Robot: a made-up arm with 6 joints. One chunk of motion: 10 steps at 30 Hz.
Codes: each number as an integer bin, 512 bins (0 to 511) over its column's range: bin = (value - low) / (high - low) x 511, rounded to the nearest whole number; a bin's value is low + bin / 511 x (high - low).
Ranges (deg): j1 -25..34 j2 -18..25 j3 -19..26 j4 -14..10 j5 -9..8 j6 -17..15
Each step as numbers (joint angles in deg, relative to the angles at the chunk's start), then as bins.
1 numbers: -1.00 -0.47 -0.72 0.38 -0.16 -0.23
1 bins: 208 208 208 306 266 268
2 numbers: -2.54 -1.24 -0.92 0.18 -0.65 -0.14
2 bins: 195 199 205 302 251 269
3 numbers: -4.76 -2.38 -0.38 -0.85 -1.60 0.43
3 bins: 175 186 211 280 222 278
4 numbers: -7.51 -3.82 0.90 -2.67 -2.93 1.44
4 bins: 151 169 226 241 182 294
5 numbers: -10.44 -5.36 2.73 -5.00 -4.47 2.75
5 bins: 126 150 247 192 136 315
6 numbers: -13.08 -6.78 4.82 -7.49 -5.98 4.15
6 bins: 103 133 270 139 91 338
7 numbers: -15.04 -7.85 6.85 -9.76 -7.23 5.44
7 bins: 86 121 294 90 53 358
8 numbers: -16.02 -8.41 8.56 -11.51 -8.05 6.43
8 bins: 78 114 313 53 29 374
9 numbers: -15.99 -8.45 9.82 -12.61 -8.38 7.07
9 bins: 78 113 327 30 19 384
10 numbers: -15.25 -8.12 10.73 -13.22 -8.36 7.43
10 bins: 84 117 338 17 19 390
